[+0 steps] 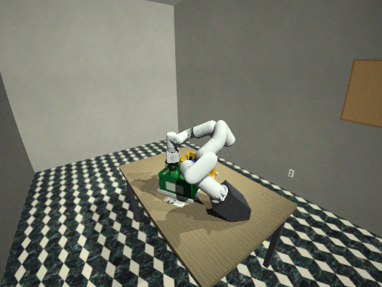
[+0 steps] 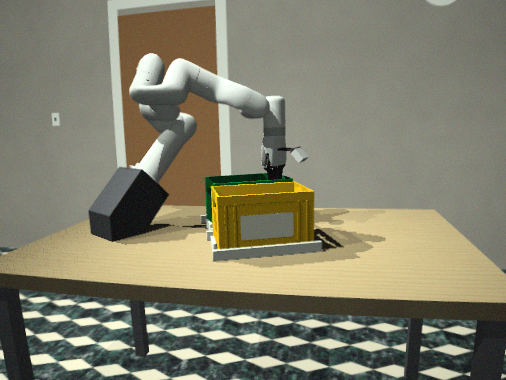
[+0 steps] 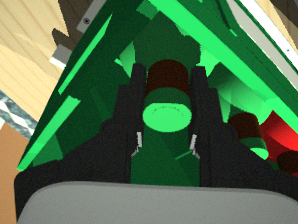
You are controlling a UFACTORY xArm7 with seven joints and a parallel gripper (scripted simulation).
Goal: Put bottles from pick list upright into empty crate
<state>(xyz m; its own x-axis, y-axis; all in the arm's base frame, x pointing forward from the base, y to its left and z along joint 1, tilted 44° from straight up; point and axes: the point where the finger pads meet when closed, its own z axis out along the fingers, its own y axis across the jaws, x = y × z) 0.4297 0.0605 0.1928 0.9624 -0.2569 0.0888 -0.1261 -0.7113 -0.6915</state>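
The green-capped bottle lies 80 mm below my hand, 60 mm to the right of it and 60 mm behind it. From my hand the other things lie so: red bottle (130 mm behind, 120 mm to the right, 80 mm below); then green crate (100 mm behind, 80 mm below, 30 mm to the right); then yellow crate (220 mm to the right, 80 mm below, 50 mm ahead).
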